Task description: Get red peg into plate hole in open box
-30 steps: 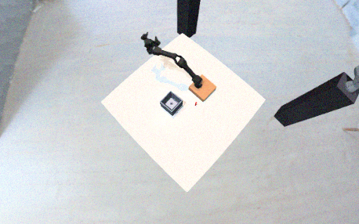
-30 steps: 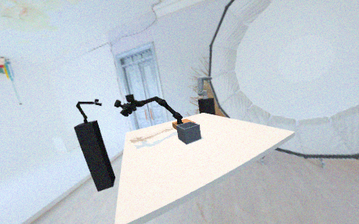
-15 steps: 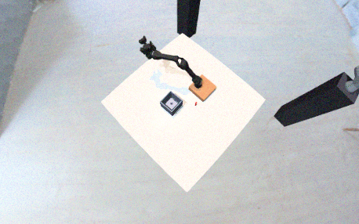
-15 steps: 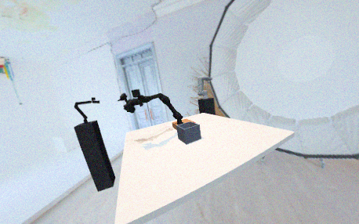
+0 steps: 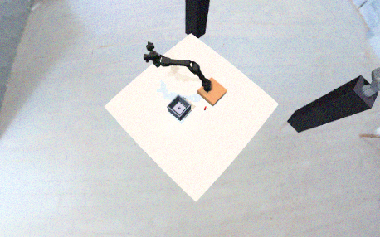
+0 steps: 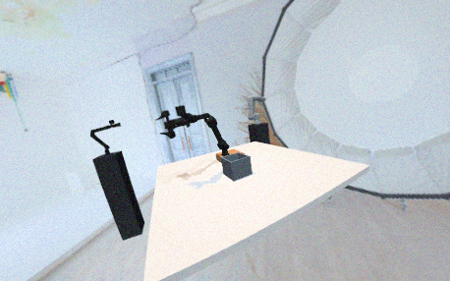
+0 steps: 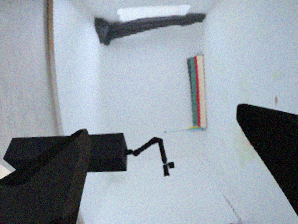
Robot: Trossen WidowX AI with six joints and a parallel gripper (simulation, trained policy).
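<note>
The red peg is 65 cm to the left of my gripper tip, 40 cm below it and 6 cm behind it. Also, from my gripper tip: grey plate 48 cm to the left, 40 cm below, 12 cm ahead.
</note>
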